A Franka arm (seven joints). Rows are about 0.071 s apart.
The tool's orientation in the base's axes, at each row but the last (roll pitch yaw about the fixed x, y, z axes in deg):
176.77 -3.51 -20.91
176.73 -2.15 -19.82
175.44 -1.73 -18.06
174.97 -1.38 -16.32
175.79 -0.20 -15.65
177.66 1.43 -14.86
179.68 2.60 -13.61
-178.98 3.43 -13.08
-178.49 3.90 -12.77
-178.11 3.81 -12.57
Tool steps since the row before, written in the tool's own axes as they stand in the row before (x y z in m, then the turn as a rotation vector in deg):
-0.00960 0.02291 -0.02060 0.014 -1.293 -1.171
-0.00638 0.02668 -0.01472 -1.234 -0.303 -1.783
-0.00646 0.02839 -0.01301 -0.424 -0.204 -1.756
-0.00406 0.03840 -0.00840 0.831 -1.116 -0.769
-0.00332 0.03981 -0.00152 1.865 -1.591 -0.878
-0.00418 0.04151 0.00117 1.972 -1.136 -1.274
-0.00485 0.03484 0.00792 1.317 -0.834 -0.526
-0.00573 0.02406 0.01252 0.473 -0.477 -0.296
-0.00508 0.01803 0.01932 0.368 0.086 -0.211
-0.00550 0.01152 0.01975 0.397 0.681 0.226
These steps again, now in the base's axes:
-0.01795 -0.01639 0.02123 0.435 1.287 1.095
-0.01532 -0.02190 0.01597 -1.085 0.821 1.715
-0.01503 -0.02378 0.01502 -0.346 0.474 1.721
-0.01471 -0.03478 0.01163 1.113 0.903 0.688
-0.01389 -0.03722 0.00443 2.239 1.088 0.765
-0.01468 -0.03907 0.00063 2.239 0.634 1.177
-0.01326 -0.03268 -0.00750 1.499 0.498 0.461
-0.01172 -0.02175 -0.01258 0.584 0.348 0.276
-0.01013 -0.01566 -0.01940 0.352 -0.174 0.183
-0.00903 -0.00912 -0.01971 0.224 -0.740 -0.274

